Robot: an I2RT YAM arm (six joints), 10 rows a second.
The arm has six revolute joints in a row. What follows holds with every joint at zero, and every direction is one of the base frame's.
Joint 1 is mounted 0.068 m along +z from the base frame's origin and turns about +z.
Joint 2 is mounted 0.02 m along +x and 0.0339 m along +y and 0.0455 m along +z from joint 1 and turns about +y.
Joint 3 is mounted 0.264 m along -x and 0.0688 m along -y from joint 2 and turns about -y.
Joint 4 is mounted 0.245 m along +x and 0.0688 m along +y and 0.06 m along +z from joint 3 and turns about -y.
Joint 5 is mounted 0.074 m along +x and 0.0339 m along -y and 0.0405 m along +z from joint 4 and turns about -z.
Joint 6 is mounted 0.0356 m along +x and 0.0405 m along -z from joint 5 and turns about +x.
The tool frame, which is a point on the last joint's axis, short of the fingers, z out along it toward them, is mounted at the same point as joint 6; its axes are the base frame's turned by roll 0, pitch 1.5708 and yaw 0 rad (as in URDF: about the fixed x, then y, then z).
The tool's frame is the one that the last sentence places.
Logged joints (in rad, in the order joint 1, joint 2, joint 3, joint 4, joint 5, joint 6), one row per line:
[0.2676 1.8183 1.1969 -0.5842 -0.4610 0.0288]
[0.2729 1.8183 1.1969 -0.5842 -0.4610 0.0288]
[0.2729 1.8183 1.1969 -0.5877 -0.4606 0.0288]
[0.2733 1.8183 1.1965 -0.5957 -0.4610 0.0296]
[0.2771 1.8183 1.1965 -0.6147 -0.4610 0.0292]
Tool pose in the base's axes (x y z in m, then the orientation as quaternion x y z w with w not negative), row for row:
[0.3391 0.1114 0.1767 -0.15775 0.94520 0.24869 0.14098]
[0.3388 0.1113 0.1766 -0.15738 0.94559 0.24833 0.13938]
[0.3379 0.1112 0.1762 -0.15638 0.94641 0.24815 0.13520]
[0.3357 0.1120 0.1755 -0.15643 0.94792 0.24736 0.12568]
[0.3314 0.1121 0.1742 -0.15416 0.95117 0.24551 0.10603]
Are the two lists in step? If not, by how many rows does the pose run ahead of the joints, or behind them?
The pose runs 1 row ahead of the joints: the pose in row i belongs to the joints in row i + 1.
